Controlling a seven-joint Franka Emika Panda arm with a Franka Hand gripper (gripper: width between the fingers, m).
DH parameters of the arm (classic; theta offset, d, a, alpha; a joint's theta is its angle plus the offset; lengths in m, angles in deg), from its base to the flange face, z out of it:
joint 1: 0 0.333 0 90
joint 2: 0 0 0 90
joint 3: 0 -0.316 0.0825 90
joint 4: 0 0 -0.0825 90
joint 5: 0 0.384 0 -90
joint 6: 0 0 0.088 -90
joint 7: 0 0.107 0 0
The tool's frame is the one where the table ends.
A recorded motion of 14 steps. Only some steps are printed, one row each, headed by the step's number.
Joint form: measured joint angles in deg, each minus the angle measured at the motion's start. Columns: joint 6, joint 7, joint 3, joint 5, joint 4, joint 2, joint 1.
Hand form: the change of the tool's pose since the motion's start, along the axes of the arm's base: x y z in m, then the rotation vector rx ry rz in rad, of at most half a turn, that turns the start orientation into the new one. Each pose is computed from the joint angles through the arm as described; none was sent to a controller.
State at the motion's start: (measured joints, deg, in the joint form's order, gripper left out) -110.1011 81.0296 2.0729 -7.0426 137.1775 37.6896 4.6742
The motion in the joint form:
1: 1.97 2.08 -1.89 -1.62 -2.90 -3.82 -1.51
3: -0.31 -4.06 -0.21 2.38 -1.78 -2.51 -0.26
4: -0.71 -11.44 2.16 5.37 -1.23 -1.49 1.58
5: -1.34 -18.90 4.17 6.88 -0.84 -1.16 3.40
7: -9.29 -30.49 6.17 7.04 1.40 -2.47 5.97
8: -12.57 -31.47 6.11 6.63 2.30 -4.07 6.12
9: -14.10 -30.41 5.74 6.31 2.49 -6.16 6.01
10: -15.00 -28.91 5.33 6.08 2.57 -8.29 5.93
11: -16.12 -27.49 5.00 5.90 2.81 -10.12 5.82
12: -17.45 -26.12 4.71 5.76 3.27 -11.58 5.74
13: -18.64 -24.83 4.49 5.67 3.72 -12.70 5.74
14: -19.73 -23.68 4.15 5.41 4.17 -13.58 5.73
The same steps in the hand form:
1: 0.0158 0.0028 -0.0030 -0.0455 0.0432 -0.0351
3: 0.0126 0.0035 -0.0006 0.0241 0.0140 0.0606
4: 0.0087 0.0008 0.0013 0.0761 0.0054 0.1775
5: 0.0083 -0.0009 0.0005 0.0971 -0.0038 0.3046
7: 0.0223 0.0029 -0.0137 0.0623 -0.0802 0.5135
8: 0.0310 0.0055 -0.0260 0.0448 -0.0918 0.5331
9: 0.0396 0.0087 -0.0391 0.0391 -0.0771 0.5191
10: 0.0472 0.0125 -0.0531 0.0380 -0.0532 0.4989
11: 0.0534 0.0153 -0.0662 0.0375 -0.0360 0.4784
12: 0.0579 0.0178 -0.0783 0.0373 -0.0254 0.4587
13: 0.0609 0.0202 -0.0881 0.0383 -0.0187 0.4405
14: 0.0630 0.0232 -0.0964 0.0353 -0.0142 0.4281

